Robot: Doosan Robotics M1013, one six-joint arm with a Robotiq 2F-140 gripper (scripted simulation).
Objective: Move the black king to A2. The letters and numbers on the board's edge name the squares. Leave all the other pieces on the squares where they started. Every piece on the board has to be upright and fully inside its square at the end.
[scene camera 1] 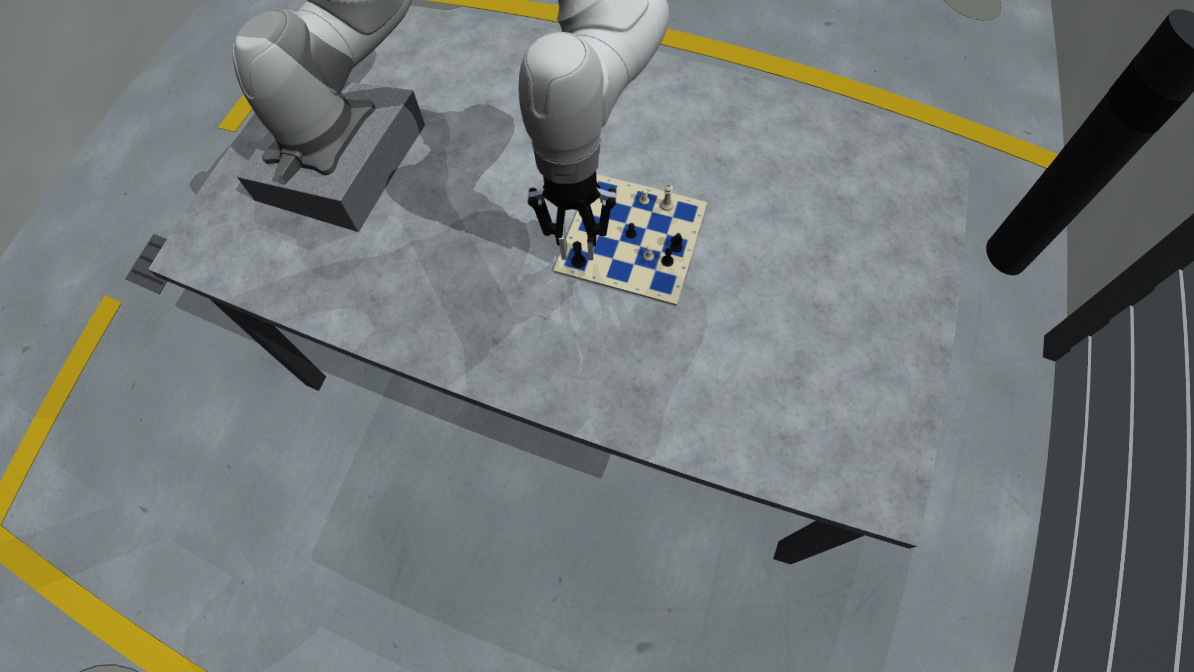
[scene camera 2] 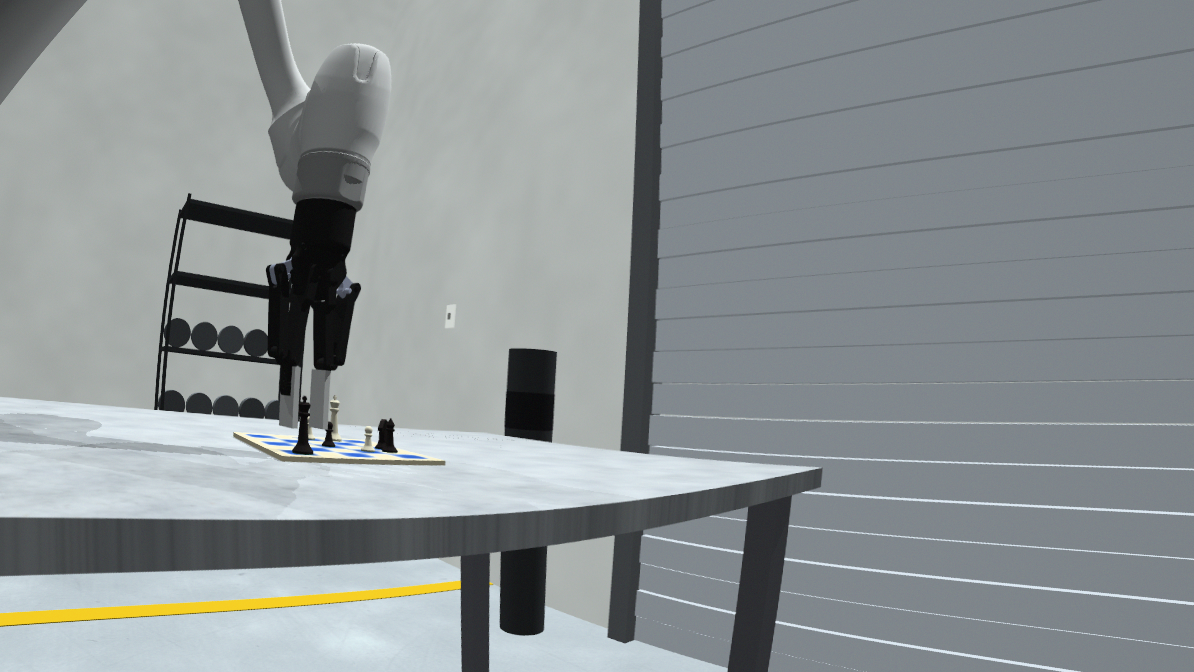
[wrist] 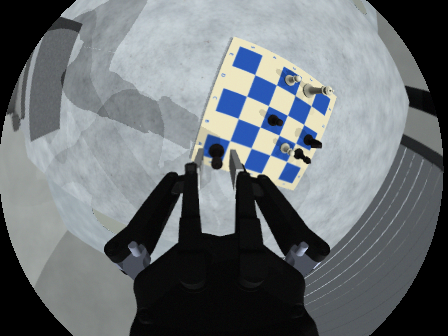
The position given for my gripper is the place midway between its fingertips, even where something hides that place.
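Observation:
Scene camera 1 shows me my gripper [scene camera 1: 577, 253]. In scene camera 2 I see the gripper [scene camera 2: 303, 427] as well, and the wrist view gives me my gripper [wrist: 216, 157] too.

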